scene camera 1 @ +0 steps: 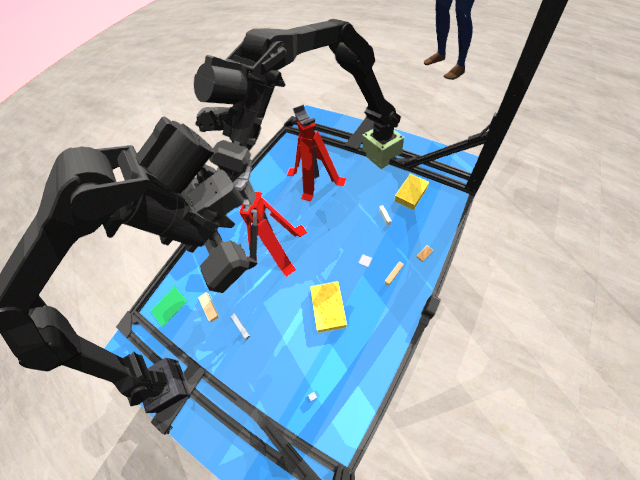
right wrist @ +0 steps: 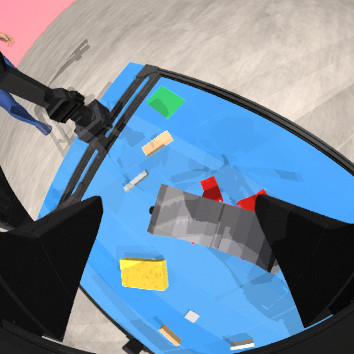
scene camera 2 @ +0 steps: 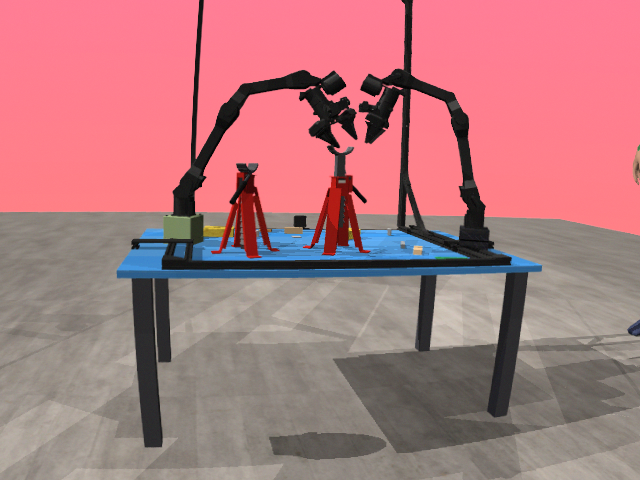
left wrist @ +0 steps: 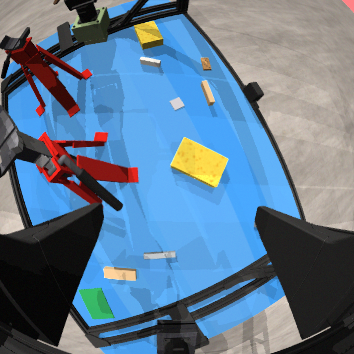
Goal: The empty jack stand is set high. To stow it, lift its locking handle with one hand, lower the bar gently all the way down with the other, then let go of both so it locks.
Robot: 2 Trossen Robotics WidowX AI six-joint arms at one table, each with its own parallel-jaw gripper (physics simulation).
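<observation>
The red jack stand (scene camera 1: 273, 245) (scene camera 2: 336, 211) with its bar (scene camera 2: 339, 165) raised stands upright; its grey saddle (scene camera 2: 340, 150) (right wrist: 190, 217) is empty. Its dark locking handle (scene camera 2: 359, 194) (left wrist: 95, 185) slants down from the stand's top. My right gripper (scene camera 2: 347, 142) (right wrist: 180, 203) is open just above the saddle, which shows between and below its fingers in the right wrist view. My left gripper (scene camera 2: 369, 140) (left wrist: 181, 213) is open and empty, above and to the right of the saddle in scene camera 2; the handle lies beyond its left finger in the left wrist view.
A second red jack stand (scene camera 1: 308, 170) (scene camera 2: 249, 222) (left wrist: 52, 85) with a low saddle stands nearby. Two yellow sponges (scene camera 1: 328, 305) (scene camera 1: 412, 191), a green piece (scene camera 1: 168, 305) and several small blocks lie on the blue table. Black rails frame it. The two grippers are close together.
</observation>
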